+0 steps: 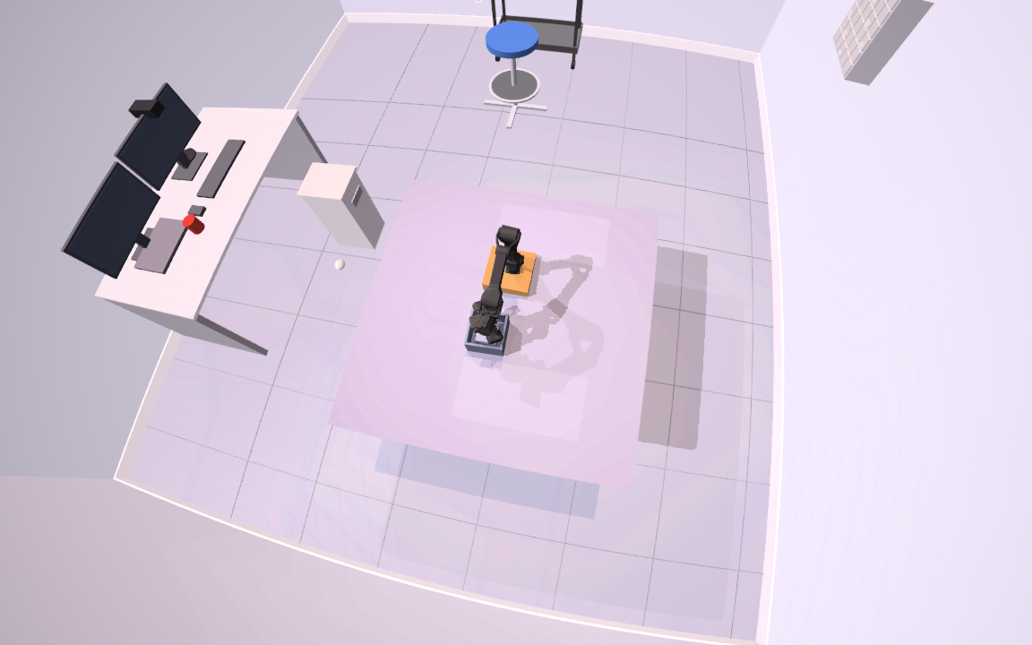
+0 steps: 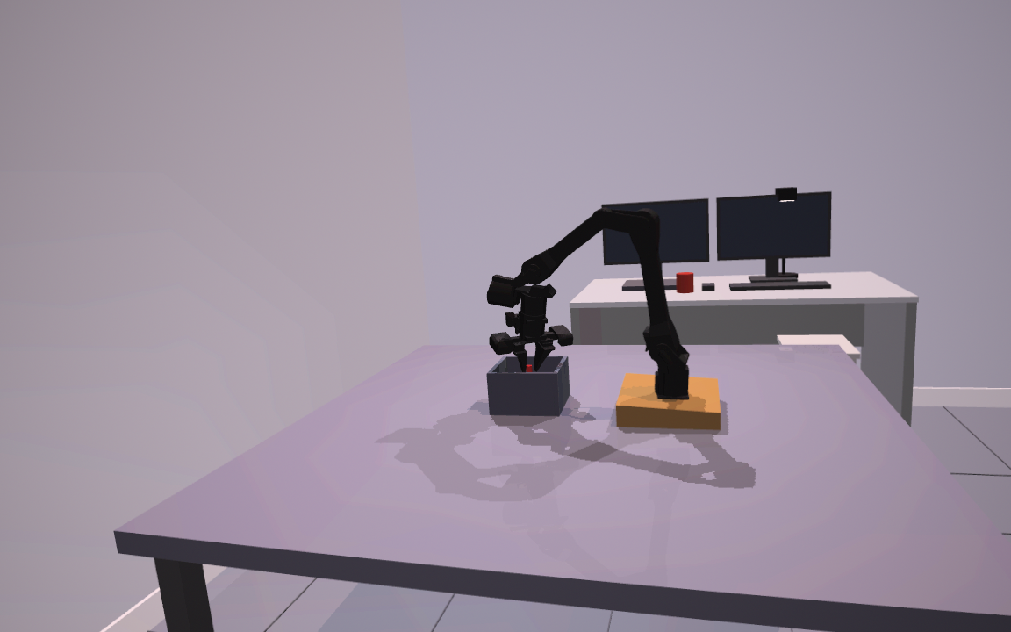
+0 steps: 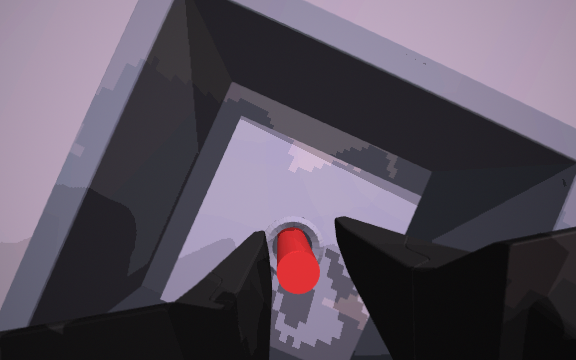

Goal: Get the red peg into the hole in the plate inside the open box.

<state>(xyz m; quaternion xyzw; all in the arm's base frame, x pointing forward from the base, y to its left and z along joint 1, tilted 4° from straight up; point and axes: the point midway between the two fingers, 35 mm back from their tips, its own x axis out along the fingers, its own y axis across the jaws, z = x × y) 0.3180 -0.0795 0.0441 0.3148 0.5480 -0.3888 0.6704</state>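
Now: the red peg 20 mm below my gripper tip and 10 mm to the left of it. The rest, counted from my gripper tip: dark box: 50 mm below, 10 mm to the left; pale plate: 30 mm below, 10 mm to the left.
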